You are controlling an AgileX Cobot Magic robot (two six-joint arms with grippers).
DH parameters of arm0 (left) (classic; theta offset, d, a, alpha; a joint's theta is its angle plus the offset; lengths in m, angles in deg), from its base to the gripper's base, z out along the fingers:
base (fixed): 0 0 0 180
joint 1: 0 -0.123 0 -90
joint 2: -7.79 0 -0.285 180
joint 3: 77.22 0 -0.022 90
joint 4: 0 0.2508 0 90
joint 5: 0 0 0.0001 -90
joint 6: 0 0.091 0 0
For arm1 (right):
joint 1: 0 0.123 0 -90
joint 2: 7.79 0 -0.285 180
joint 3: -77.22 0 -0.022 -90
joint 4: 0 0.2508 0 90
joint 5: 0 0 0.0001 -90
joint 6: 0 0.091 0 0
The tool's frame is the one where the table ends.
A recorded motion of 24 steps. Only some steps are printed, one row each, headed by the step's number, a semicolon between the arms.
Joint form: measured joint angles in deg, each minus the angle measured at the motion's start. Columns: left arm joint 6, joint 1, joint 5, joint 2, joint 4, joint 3; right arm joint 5, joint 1, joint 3, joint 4, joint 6, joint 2.
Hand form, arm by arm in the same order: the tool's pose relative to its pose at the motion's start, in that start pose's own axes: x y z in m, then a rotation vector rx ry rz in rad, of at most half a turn. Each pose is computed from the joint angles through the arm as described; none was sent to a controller.
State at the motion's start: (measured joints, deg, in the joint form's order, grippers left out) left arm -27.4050 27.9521 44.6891 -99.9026 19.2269 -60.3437; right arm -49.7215 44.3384 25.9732 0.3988 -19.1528 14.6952
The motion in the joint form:
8: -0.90 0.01 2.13 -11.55 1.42 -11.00; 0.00 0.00 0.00 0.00 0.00 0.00
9: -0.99 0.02 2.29 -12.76 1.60 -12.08; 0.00 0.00 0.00 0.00 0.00 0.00
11: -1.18 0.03 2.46 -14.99 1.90 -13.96; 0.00 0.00 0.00 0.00 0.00 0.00
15: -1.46 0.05 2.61 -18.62 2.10 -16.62; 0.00 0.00 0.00 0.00 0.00 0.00
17: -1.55 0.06 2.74 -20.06 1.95 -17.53; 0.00 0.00 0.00 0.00 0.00 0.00
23: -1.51 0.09 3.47 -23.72 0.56 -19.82; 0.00 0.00 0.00 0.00 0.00 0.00
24: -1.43 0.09 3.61 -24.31 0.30 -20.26; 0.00 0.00 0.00 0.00 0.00 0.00
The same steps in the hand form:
8: 0.0274 0.0153 0.0459 0.0310 -0.0155 -0.0008; 0.0000 0.0000 0.0000 0.0000 0.0000 0.0000
9: 0.0313 0.0169 0.0501 0.0340 -0.0147 -0.0008; 0.0000 0.0000 0.0000 0.0000 0.0000 0.0000
11: 0.0395 0.0201 0.0574 0.0376 -0.0097 -0.0021; 0.0000 0.0000 0.0000 0.0000 0.0000 0.0000
15: 0.0555 0.0260 0.0677 0.0375 0.0053 -0.0088; 0.0000 0.0000 0.0000 0.0000 0.0000 0.0000
17: 0.0625 0.0286 0.0711 0.0349 0.0112 -0.0146; 0.0000 0.0000 0.0000 0.0000 0.0000 0.0000
23: 0.0800 0.0358 0.0792 0.0199 0.0142 -0.0363; 0.0000 0.0000 0.0000 0.0000 0.0000 0.0000
24: 0.0824 0.0369 0.0806 0.0174 0.0130 -0.0386; 0.0000 0.0000 0.0000 0.0000 0.0000 0.0000

